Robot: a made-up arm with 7 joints. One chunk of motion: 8 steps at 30 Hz.
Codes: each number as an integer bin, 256 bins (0 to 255) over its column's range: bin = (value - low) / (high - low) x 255, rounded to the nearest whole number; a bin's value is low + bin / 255 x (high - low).
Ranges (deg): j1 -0.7..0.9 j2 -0.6..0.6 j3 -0.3..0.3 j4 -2..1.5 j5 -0.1..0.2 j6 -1.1..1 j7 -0.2..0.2
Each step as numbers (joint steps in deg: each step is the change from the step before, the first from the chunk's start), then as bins.
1 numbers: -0.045 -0.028 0.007 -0.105 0.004 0.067 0.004
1 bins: 104 122 130 138 88 142 130
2 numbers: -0.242 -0.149 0.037 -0.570 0.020 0.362 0.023
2 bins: 73 96 143 104 102 178 142
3 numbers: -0.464 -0.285 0.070 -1.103 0.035 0.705 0.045
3 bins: 38 67 157 65 115 219 156
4 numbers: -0.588 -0.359 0.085 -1.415 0.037 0.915 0.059
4 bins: 18 51 164 43 116 245 165
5 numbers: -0.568 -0.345 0.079 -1.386 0.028 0.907 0.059
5 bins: 21 54 161 45 109 244 165
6 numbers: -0.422 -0.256 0.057 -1.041 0.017 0.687 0.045
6 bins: 44 73 152 70 99 217 156
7 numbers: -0.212 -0.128 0.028 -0.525 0.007 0.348 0.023
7 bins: 78 100 139 107 91 176 142
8 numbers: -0.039 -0.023 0.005 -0.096 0.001 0.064 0.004
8 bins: 105 123 130 139 86 141 130
